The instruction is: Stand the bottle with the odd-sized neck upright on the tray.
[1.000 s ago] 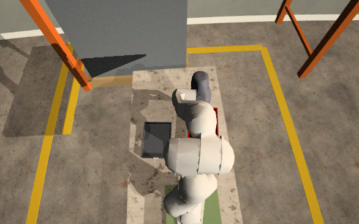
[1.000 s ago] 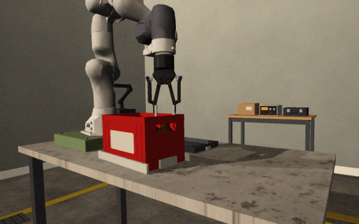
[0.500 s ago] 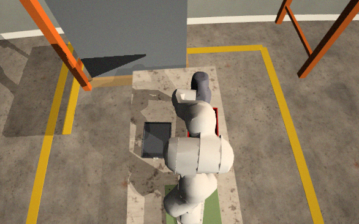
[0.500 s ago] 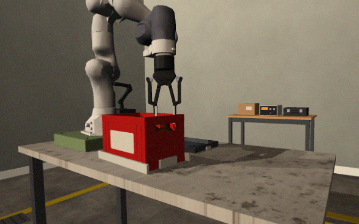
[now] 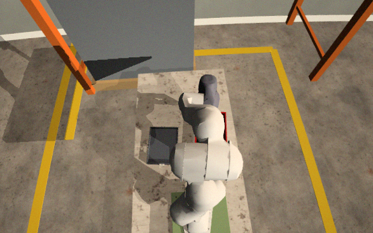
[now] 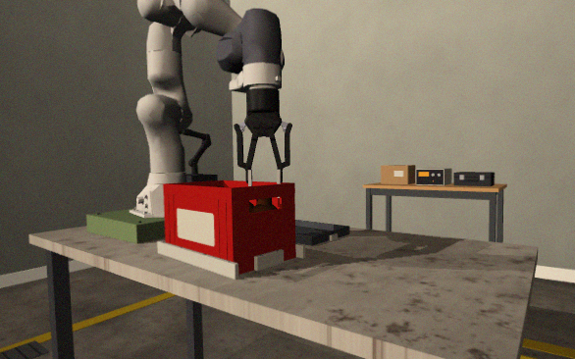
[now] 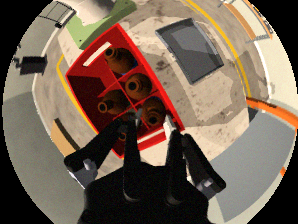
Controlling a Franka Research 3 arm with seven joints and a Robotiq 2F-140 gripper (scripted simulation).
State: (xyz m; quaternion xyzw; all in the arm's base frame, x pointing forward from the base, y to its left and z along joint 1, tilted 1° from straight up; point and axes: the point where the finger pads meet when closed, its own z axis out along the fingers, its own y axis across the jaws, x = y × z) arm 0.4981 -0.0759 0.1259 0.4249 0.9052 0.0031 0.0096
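Right now the red crate is 9 cm behind my hand, 3 cm to the right of it and 9 cm below it. The rest, counted from my hand: dark tray: 10 cm behind, 27 cm to the left, 16 cm below; brown bottle: 9 cm behind, 8 cm to the right, 8 cm below.
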